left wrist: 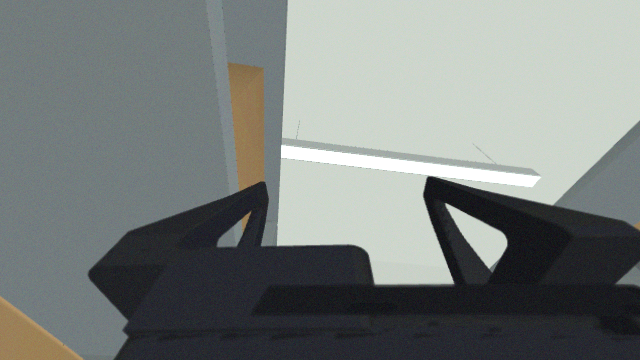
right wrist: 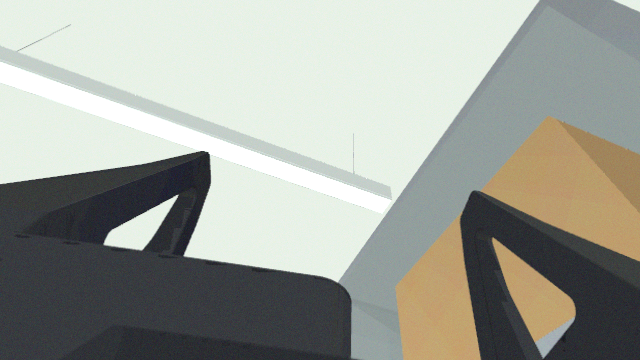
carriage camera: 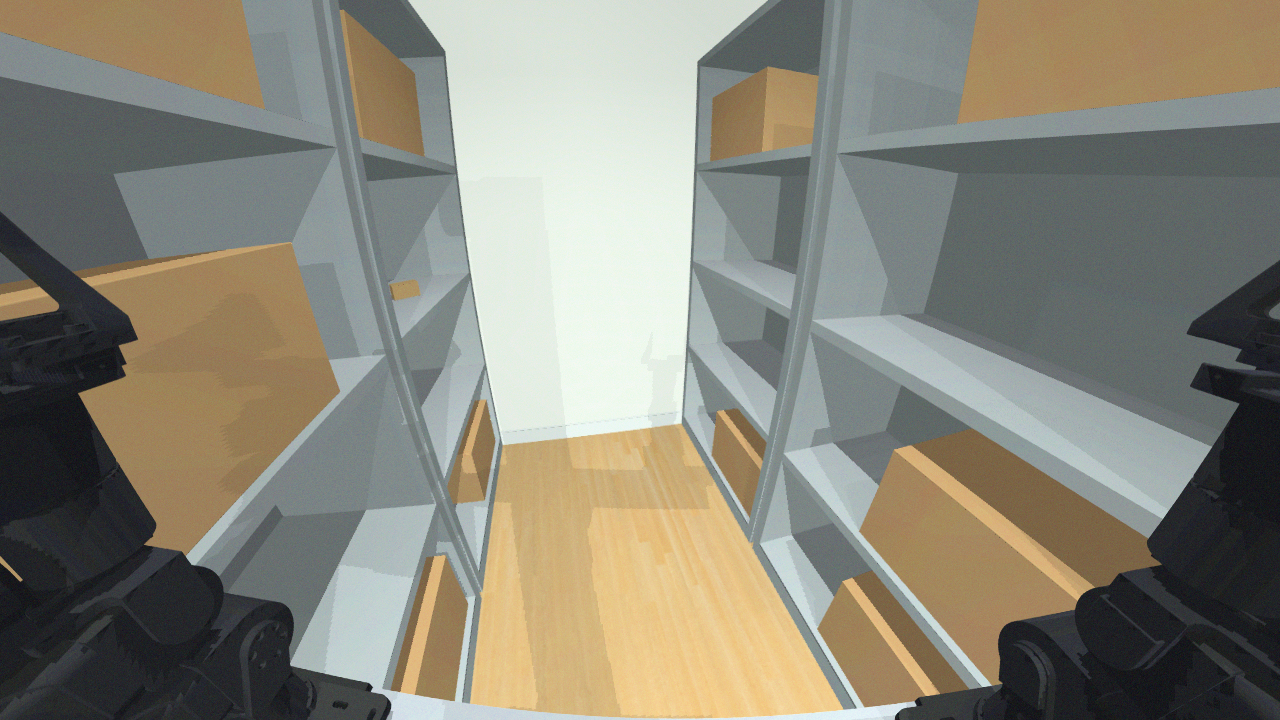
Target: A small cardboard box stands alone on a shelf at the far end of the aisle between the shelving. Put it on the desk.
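Places are measured from the left arm's base along level axes (x ahead, y left, z up), in millimetres.
Pixels of known places: left gripper, between the fingertips: (left wrist: pixel 344 188); right gripper, between the fingertips: (right wrist: pixel 338 185).
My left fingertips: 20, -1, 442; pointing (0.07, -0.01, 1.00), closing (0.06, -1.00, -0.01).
Ahead of a thing's pixels: the offset from my left fingertips to its top centre, as dx, dy, dz. Level surfaces: height alone.
The small cardboard box @(+1088, +539, -287) (carriage camera: pixel 405 290) stands alone on a shelf of the far left shelving unit in the carriage camera view, partly behind the unit's upright. My left gripper (left wrist: pixel 344 188) is open and empty; in the carriage camera view it is at the left edge, well in front of the small box. My right gripper (right wrist: pixel 338 185) is open and empty; in the carriage camera view it is at the right edge, far from the small box. The desk does not show in these views.
Shelving units line both sides of the aisle, with a left upright (carriage camera: pixel 356 214) and a right upright (carriage camera: pixel 810 232). A large box @(+158, +316, -67) (carriage camera: pixel 214 385) stands close by my left arm. Another large box @(+328, -1082, -524) (carriage camera: pixel 975 528) lies near my right arm. The wooden floor @(dz -1327) (carriage camera: pixel 617 555) runs to a white wall (carriage camera: pixel 590 223).
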